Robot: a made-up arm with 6 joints. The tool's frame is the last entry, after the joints. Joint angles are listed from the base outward. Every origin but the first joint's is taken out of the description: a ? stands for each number. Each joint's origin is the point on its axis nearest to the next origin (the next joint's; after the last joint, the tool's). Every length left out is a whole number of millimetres.
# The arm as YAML. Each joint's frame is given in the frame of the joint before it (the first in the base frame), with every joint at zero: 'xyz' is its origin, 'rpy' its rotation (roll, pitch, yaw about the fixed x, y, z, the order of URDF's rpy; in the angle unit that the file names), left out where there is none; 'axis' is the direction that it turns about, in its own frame. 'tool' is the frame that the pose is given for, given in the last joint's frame.
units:
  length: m
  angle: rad
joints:
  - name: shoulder
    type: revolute
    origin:
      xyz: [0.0, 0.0, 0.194]
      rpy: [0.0, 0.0, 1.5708]
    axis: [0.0, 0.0, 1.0]
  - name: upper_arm
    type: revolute
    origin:
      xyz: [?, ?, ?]
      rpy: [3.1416, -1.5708, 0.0]
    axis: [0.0, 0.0, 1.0]
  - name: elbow
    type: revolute
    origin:
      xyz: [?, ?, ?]
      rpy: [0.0, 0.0, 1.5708]
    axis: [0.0, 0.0, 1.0]
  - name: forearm
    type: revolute
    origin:
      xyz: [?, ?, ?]
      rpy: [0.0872, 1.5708, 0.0]
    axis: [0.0, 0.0, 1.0]
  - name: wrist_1
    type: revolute
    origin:
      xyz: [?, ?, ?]
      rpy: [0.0, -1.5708, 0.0]
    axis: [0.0, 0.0, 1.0]
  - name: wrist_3
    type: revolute
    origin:
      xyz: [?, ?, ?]
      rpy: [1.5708, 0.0, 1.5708]
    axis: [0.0, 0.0, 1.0]
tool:
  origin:
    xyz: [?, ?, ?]
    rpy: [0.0, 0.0, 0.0]
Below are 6 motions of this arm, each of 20 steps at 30 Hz.
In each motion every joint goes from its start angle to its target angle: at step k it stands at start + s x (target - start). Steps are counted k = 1, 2, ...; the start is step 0. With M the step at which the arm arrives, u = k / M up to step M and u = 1 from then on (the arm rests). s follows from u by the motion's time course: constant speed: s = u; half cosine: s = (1 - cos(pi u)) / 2; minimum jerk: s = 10 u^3 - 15 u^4 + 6 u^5.
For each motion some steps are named. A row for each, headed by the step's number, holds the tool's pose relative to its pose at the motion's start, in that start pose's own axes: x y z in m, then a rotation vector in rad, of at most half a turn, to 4 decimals.
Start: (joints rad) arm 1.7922 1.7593 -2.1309 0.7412 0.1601 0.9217
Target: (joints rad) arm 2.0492 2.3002 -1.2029 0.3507 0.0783 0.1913
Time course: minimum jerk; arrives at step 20
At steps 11, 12, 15, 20:
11: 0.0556 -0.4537 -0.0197 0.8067 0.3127 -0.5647
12: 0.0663 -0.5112 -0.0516 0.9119 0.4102 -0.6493
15: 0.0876 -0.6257 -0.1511 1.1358 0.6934 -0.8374
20: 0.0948 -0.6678 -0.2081 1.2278 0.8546 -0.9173

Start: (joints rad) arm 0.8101 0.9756 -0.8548 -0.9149 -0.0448 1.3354
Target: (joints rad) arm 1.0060 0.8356 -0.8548 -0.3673 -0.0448 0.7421
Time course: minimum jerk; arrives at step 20
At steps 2, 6, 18, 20:
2: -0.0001 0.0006 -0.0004 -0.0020 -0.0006 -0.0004
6: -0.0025 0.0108 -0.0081 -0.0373 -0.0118 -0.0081
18: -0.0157 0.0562 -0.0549 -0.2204 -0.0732 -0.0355
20: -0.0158 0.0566 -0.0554 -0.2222 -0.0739 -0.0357

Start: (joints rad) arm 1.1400 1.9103 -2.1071 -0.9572 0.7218 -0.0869
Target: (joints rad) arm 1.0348 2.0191 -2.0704 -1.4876 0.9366 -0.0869
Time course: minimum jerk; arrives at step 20
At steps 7, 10, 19, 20:
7: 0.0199 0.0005 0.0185 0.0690 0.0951 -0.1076
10: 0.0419 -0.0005 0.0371 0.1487 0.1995 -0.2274
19: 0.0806 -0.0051 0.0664 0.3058 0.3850 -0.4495
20: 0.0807 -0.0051 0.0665 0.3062 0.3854 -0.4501

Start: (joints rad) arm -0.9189 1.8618 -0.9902 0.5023 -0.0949 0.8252
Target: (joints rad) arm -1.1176 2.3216 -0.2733 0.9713 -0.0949 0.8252
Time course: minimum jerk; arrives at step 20
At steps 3, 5, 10, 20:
3: 0.0007 -0.0132 0.0043 0.0323 0.0027 0.0145
5: 0.0030 -0.0516 0.0142 0.1258 0.0089 0.0567
10: 0.0227 -0.2413 0.0081 0.6107 0.0060 0.2789
20: 0.0633 -0.4105 -0.1122 1.2299 -0.0720 0.5378

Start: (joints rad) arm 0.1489 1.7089 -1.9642 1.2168 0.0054 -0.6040
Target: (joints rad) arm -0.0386 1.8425 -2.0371 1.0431 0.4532 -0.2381
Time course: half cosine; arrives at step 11
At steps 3, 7, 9, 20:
3: 0.0054 -0.0149 0.0068 -0.0095 0.0564 0.0234
7: 0.0214 -0.0676 0.0214 0.0036 0.2468 0.1097
9: 0.0271 -0.0911 0.0242 0.0271 0.3262 0.1503
20: 0.0292 -0.1002 0.0247 0.0385 0.3560 0.1664

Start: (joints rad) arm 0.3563 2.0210 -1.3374 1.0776 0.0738 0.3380
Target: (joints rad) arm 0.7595 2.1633 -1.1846 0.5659 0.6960 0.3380
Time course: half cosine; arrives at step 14
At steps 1, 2, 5, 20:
1: 0.0040 -0.0015 0.0010 0.0063 0.0118 -0.0091
2: 0.0156 -0.0062 0.0036 0.0249 0.0466 -0.0361
5: 0.0866 -0.0402 0.0133 0.1511 0.2625 -0.2071
20: 0.2527 -0.1761 -0.0229 0.6326 0.8534 -0.7451

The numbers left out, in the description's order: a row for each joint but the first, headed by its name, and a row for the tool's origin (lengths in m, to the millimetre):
upper_arm: 0.0 0.0 0.0
elbow: 0.05 -0.369 0.0
forearm: 0.335 -0.059 0.0
wrist_1: 0.0 0.0 0.0
wrist_3: 0.111 0.0 0.0
tool: 0.0 0.0 0.0

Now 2 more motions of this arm.
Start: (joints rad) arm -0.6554 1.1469 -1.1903 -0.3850 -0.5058 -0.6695
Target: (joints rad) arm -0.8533 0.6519 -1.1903 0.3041 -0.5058 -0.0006
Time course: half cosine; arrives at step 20
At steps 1, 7, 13, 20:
1: -0.0005 -0.0017 -0.0007 0.0046 0.0006 0.0066
7: -0.0251 -0.0708 -0.0378 0.2007 -0.0060 0.2935
13: -0.0774 -0.1644 -0.1214 0.4988 -0.1557 0.7793
20: -0.1139 -0.2037 -0.1804 0.6349 -0.3234 1.0644

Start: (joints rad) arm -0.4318 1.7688 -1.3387 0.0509 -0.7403 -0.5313
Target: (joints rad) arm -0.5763 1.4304 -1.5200 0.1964 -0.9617 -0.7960
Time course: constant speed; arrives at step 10
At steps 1, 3, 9, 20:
1: -0.0228 -0.0225 0.0007 0.0566 -0.0532 -0.0198
3: -0.0693 -0.0670 -0.0034 0.1723 -0.1567 -0.0610
9: -0.2111 -0.1883 -0.0576 0.5373 -0.4447 -0.1891
20: -0.2344 -0.2057 -0.0724 0.6004 -0.4896 -0.2099

